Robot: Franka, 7 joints.
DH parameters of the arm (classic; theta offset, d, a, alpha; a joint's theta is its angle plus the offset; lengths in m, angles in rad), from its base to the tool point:
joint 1: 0 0.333 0 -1.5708
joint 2: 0 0 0 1.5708
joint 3: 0 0.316 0.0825 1.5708
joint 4: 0 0 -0.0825 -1.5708
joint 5: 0 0.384 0 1.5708
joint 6: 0 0 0.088 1.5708
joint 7: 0 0.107 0 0
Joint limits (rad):
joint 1: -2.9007..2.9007
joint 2: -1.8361..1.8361
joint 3: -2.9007..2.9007
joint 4: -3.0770..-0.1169
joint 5: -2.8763..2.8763
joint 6: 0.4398..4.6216
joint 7: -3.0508..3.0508
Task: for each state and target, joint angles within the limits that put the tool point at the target. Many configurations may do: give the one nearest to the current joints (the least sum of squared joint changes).
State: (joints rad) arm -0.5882 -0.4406 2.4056 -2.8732 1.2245 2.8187 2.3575
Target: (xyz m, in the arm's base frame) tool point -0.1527 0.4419 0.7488
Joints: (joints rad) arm -0.5844 0.4740 2.7308 -2.0022 1.1302 2.8900 2.3575
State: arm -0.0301 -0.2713 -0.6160 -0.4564 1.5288 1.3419 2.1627
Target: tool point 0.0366 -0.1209 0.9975
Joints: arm -0.0724 -0.4429 -0.7285 -0.8488 1.2584 0.6681 2.1627
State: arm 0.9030 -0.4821 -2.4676 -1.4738 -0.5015 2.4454 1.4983
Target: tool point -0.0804 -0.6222 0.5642
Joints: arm 0.8418 -0.1015 -2.4993 -1.7549 -0.4929 2.2915 1.4983
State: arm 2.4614 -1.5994 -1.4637 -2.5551 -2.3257 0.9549 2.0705
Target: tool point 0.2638 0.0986 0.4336
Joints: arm 1.9605 -1.7636 -0.9130 -3.0650 -2.3618 0.5662 2.0705
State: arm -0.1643 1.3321 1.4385 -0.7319 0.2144 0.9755 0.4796
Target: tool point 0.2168 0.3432 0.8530
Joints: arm -0.0111 0.7351 1.9510 -0.8441 0.3621 0.7981 0.4796
